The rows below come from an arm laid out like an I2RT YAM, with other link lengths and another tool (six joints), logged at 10 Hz.
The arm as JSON. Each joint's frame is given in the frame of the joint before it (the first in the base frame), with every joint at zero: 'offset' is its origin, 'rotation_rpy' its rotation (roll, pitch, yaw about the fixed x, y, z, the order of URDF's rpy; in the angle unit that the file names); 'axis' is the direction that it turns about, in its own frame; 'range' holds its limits. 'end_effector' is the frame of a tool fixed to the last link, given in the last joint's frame.
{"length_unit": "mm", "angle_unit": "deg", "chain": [
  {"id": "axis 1", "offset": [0.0, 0.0, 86.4], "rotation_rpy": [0.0, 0.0, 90.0], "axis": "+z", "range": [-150.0, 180.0]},
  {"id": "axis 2", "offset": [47.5, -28.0, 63.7], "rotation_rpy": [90.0, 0.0, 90.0], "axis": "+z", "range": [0.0, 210.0]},
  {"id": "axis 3", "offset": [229.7, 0.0, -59.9], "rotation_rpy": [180.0, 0.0, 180.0], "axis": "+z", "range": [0.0, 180.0]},
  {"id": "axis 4", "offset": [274.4, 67.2, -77.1], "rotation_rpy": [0.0, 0.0, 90.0], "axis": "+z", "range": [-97.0, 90.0]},
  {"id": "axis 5", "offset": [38.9, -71.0, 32.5], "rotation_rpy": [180.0, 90.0, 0.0], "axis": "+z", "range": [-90.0, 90.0]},
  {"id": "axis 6", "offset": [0.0, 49.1, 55.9], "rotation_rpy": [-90.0, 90.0, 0.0], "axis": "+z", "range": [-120.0, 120.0]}
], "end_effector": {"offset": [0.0, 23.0, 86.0], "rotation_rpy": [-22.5, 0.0, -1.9]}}
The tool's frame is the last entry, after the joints.
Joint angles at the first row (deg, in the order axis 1, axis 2, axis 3, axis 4, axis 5, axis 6):
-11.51, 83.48, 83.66, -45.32, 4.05, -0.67
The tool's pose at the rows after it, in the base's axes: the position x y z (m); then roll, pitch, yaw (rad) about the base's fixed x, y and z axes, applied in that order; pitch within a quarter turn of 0, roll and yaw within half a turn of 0:
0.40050 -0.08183 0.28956 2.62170 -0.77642 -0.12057
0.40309 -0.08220 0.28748 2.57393 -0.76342 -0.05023
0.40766 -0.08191 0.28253 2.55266 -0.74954 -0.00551
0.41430 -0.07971 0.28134 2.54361 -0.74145 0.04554
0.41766 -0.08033 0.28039 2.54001 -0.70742 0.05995
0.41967 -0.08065 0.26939 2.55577 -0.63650 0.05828
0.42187 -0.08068 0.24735 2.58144 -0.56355 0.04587
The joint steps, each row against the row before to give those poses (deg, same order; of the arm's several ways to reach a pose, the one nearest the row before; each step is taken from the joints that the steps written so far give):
0.00, 0.09, 0.00, 0.04, 0.00, -0.72
0.00, 0.50, 0.00, 0.20, -0.04, -2.95
0.00, 1.01, 0.06, 0.44, -0.48, -1.94
0.00, 1.35, 1.14, -0.05, -1.44, -2.19
0.00, 2.19, 2.71, -2.33, 0.00, -0.94
0.00, 3.28, 2.78, -3.59, -0.02, -0.59
0.00, 3.21, 0.54, -1.68, -0.18, -0.02

